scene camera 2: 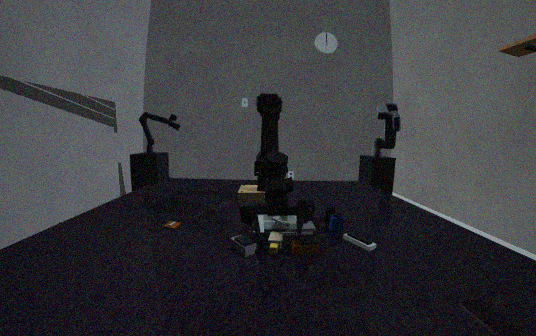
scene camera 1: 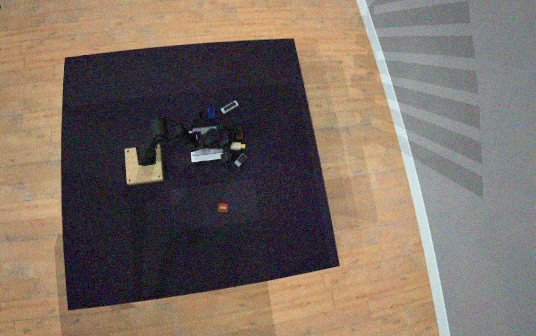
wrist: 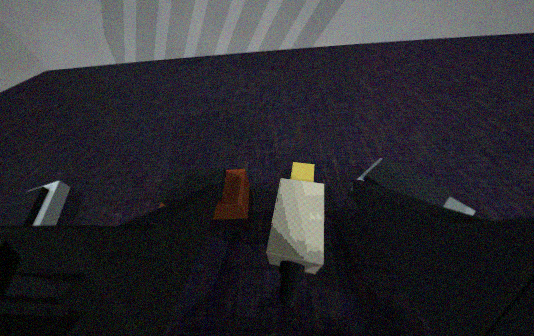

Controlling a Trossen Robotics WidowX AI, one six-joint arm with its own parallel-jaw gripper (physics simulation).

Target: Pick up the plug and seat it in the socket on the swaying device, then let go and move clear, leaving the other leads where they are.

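The plug, a cream block with a yellow tip and a black lead at its rear, lies in front of the pale swaying device. My gripper is open and low, its dark fingers spread on both sides of the plug, with nothing held between them. The wrist view shows the plug between the fingers, apart from both. The arm covers much of the device; I cannot make out its socket clearly.
An orange-brown block and a grey block flank the plug closely. A blue block and a white bar lie on one side, an orange piece on the other.
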